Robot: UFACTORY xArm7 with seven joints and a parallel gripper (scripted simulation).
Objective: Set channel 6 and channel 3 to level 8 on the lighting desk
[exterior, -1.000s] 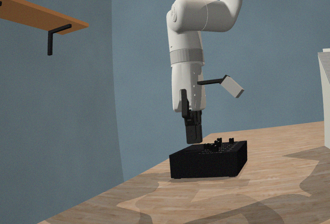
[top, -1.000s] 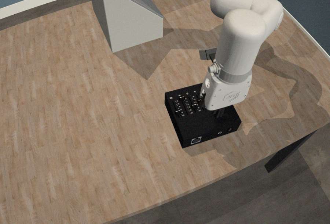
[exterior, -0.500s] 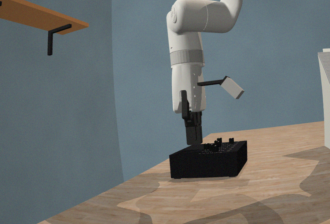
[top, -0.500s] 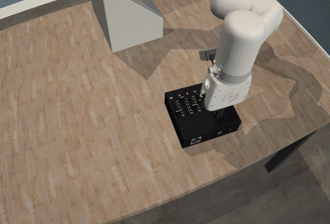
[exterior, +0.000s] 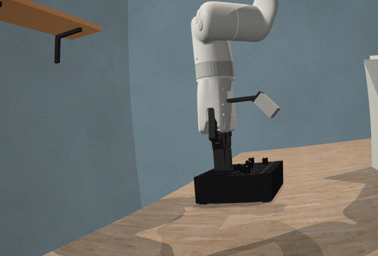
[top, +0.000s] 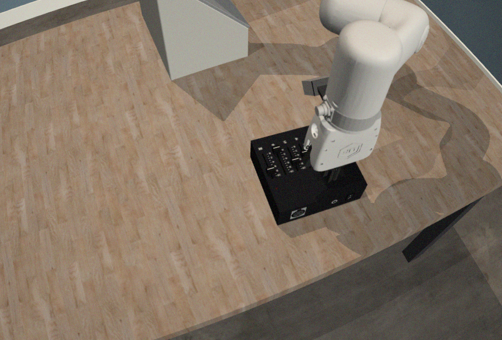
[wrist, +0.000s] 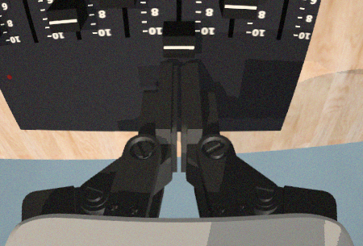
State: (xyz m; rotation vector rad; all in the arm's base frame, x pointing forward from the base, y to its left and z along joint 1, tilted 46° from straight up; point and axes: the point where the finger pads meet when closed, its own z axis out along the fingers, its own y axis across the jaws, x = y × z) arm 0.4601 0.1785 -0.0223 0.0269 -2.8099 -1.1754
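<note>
My hand is 30 mm past the channel 3 fader cap and 10 mm above it. From my hand the other things lie so: master fader cap 40 mm behind, 90 mm to the right, 10 mm below; channel 5 fader cap 40 mm behind, 40 mm to the right, 10 mm below; channel 6 fader cap 70 mm behind, 60 mm to the right, 10 mm below.
</note>
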